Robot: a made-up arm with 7 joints. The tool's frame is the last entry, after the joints.
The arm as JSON. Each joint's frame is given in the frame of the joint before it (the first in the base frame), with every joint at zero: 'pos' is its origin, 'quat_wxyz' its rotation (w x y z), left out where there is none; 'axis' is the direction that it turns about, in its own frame. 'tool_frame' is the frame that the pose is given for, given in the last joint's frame.
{
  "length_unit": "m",
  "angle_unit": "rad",
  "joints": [
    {
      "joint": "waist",
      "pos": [
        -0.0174,
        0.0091,
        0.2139
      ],
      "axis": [
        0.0,
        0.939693,
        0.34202
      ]
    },
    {
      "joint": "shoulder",
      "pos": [
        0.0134,
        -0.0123,
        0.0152
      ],
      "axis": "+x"
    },
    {
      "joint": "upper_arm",
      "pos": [
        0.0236,
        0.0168,
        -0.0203
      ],
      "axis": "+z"
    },
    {
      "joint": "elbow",
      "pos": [
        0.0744,
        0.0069,
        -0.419
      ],
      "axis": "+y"
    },
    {
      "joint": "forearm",
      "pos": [
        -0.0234,
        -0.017,
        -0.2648
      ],
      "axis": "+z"
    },
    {
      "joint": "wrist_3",
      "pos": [
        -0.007,
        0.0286,
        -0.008
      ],
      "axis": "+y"
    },
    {
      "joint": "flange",
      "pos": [
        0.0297,
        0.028,
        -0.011
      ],
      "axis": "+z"
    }
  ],
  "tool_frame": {
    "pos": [
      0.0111,
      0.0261,
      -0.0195
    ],
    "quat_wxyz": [
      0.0,
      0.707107,
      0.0,
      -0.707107
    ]
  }
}
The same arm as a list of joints. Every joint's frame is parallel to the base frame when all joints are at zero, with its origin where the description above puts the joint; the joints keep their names.
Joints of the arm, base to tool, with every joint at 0 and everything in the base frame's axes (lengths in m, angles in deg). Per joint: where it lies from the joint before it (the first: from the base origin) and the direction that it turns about. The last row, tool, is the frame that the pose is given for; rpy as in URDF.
waist: axis 0 0.9397 0.342 xyz -0.0174 0.0091 0.2139
shoulder: axis +x xyz 0.0134 -0.0123 0.0152
upper_arm: axis +z xyz 0.0236 0.0168 -0.0203
elbow: axis +y xyz 0.0744 0.0069 -0.419
forearm: axis +z xyz -0.0234 -0.017 -0.2648
wrist_3: axis +y xyz -0.007 0.0286 -0.008
flange: axis +z xyz 0.0297 0.028 -0.011
tool: xyz 0.0111 0.0261 -0.0195 rpy 180 90 0

